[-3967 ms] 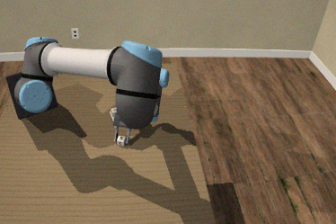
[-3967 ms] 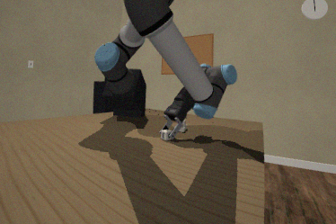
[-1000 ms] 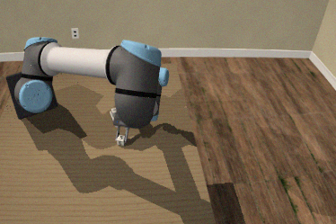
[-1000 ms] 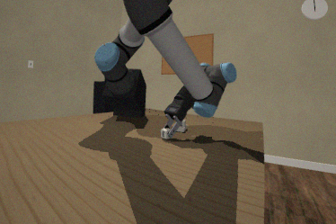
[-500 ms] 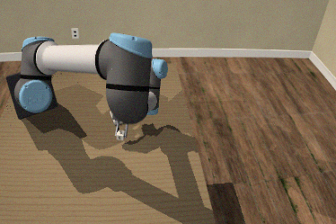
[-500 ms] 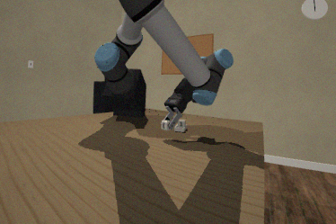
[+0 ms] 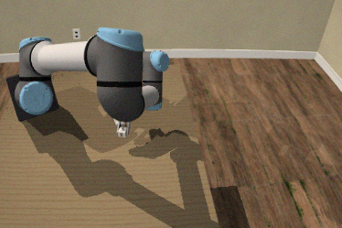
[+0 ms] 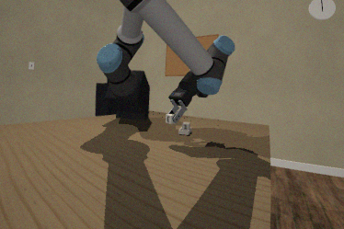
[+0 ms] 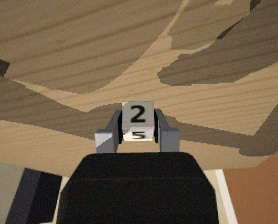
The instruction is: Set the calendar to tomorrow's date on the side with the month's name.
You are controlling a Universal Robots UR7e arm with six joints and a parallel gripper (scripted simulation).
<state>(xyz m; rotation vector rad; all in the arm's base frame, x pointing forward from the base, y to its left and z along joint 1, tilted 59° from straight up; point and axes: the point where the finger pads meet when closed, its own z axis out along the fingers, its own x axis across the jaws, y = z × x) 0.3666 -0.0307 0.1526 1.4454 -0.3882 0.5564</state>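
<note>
Right now the white digit cube is 10 mm to the right of my hand and 10 mm below it. Also, from my hand: white tray (10 mm behind, 150 mm to the left, 80 mm below).
</note>
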